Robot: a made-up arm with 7 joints.
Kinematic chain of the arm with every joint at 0, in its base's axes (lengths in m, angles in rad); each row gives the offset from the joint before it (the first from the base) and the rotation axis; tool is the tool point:
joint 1: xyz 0 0 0.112 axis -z
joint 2: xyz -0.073 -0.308 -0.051 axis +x
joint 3: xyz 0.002 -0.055 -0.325 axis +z
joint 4: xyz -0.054 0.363 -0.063 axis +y
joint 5: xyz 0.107 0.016 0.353 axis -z
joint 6: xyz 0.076 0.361 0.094 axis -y
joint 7: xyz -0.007 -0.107 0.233 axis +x
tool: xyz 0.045 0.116 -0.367
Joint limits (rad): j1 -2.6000..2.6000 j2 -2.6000..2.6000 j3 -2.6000..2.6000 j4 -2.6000..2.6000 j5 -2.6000..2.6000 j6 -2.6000..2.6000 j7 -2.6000..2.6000
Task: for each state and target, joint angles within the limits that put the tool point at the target. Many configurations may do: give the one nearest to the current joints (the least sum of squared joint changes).
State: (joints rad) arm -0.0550 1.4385 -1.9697 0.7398 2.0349 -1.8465 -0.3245
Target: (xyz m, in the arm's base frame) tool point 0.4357 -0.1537 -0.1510
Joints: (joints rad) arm -0.2037 1.5749 -1.2313 0.3969 1.9441 -1.7739 -0.7480
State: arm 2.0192 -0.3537 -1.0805 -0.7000 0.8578 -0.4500 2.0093
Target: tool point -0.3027 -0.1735 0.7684
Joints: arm 2.1280 -0.2625 -1.1107 -0.5658 1.0071 -0.6154 1.9780
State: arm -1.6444 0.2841 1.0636 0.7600 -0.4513 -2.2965 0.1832
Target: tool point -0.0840 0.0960 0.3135
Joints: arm -1.4025 0.4869 0.2389 0.9059 -0.9096 -2.2812 -0.3178
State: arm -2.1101 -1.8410 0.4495 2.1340 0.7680 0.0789 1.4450
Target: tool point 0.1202 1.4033 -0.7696
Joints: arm -2.6000 -1.5582 0.0394 1.6677 0.6157 0.1610 1.6664
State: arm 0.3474 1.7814 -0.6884 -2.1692 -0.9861 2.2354 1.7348
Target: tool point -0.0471 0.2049 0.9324
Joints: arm 0.1633 2.2936 -0.4943 -1.7125 -1.1612 2.2097 1.8557
